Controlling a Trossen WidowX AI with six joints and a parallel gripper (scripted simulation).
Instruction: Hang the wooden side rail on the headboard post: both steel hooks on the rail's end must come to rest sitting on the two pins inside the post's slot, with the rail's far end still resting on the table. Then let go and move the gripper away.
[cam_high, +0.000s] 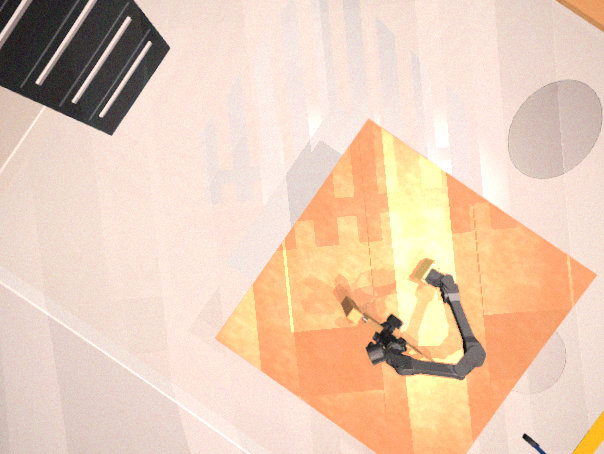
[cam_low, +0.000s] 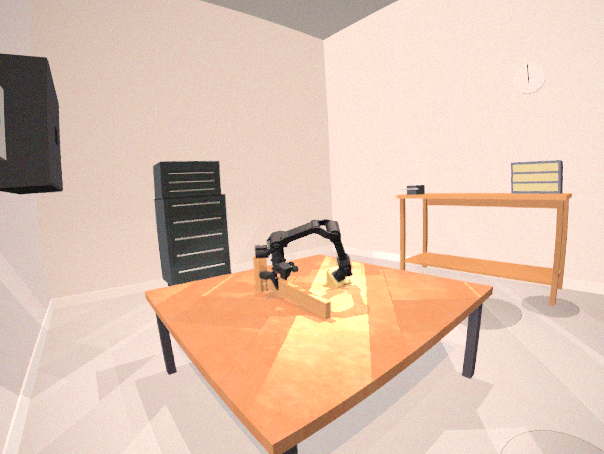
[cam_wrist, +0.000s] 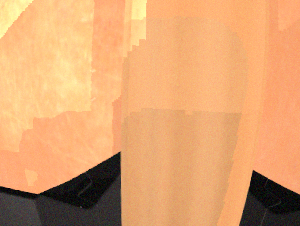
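My gripper tip is now 17 cm to the left of the wooden headboard post, 4 cm below it and 2 cm past it.
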